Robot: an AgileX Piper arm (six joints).
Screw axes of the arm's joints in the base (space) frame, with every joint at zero. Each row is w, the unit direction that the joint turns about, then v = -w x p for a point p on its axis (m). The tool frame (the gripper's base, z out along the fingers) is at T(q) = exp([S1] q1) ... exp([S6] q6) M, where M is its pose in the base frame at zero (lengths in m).
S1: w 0 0 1 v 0 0 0
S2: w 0 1 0 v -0.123 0 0
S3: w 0 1 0 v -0.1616 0 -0.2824
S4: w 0.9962 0 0.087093 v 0 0.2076 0
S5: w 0 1 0 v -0.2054 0 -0.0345
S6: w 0.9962 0 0.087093 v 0 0.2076 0
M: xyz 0.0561 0 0.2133 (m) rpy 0 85 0 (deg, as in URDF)
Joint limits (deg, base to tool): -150..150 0..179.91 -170..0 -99.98..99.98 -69.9..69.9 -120..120
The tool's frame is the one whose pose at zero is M.
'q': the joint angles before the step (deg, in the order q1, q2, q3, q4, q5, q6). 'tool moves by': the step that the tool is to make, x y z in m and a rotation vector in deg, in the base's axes. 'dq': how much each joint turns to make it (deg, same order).
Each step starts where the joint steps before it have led.
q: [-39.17 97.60 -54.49 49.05 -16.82 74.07]
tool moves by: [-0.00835 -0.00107 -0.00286 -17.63 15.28 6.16]
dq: [0.00 0.00 3.14 -7.88 -8.89 -15.04]
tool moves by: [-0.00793 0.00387 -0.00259 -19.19 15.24 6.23]
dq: [0.00 0.00 4.29 -10.15 -10.91 -13.99]
